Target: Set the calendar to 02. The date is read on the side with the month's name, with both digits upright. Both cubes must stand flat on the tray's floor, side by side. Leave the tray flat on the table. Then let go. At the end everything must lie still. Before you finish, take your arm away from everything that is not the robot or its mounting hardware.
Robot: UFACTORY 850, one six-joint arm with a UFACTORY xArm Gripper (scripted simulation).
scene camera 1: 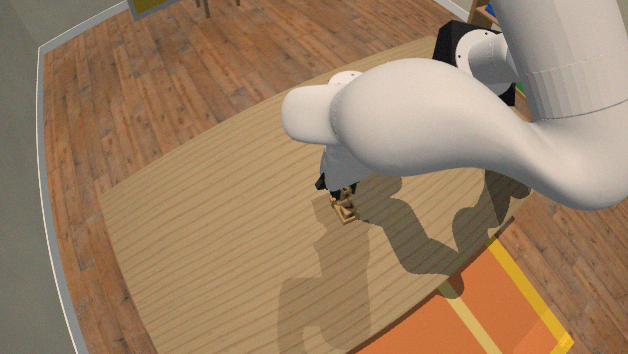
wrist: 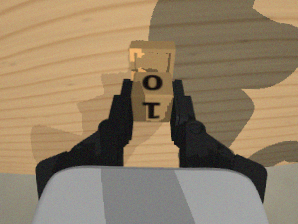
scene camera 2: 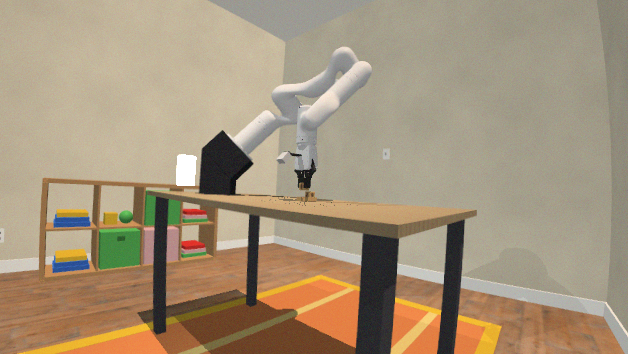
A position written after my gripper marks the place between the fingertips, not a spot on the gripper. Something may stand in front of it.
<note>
In view: my gripper (scene camera 1: 342, 192) and a wooden calendar tray (wrist: 145, 56).
My gripper also shows in the wrist view (wrist: 152, 92) and in scene camera 2 (scene camera 2: 304, 187).
</note>
